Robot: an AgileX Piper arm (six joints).
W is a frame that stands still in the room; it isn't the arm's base.
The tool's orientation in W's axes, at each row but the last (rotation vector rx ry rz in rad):
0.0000, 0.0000, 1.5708
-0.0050, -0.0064, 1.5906
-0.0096, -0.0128, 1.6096
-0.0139, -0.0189, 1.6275
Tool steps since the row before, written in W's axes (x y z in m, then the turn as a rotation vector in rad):
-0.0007, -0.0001, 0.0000, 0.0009, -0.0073, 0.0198
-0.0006, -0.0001, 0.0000, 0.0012, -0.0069, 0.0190
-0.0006, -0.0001, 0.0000, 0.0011, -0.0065, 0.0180
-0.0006, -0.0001, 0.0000, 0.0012, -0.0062, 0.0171
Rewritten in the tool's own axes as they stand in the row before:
-0.0001, 0.0007, 0.0000, -0.0073, -0.0009, 0.0198
-0.0001, 0.0006, 0.0000, -0.0069, -0.0012, 0.0190
-0.0001, 0.0006, 0.0000, -0.0065, -0.0011, 0.0180
-0.0001, 0.0006, 0.0000, -0.0062, -0.0012, 0.0171

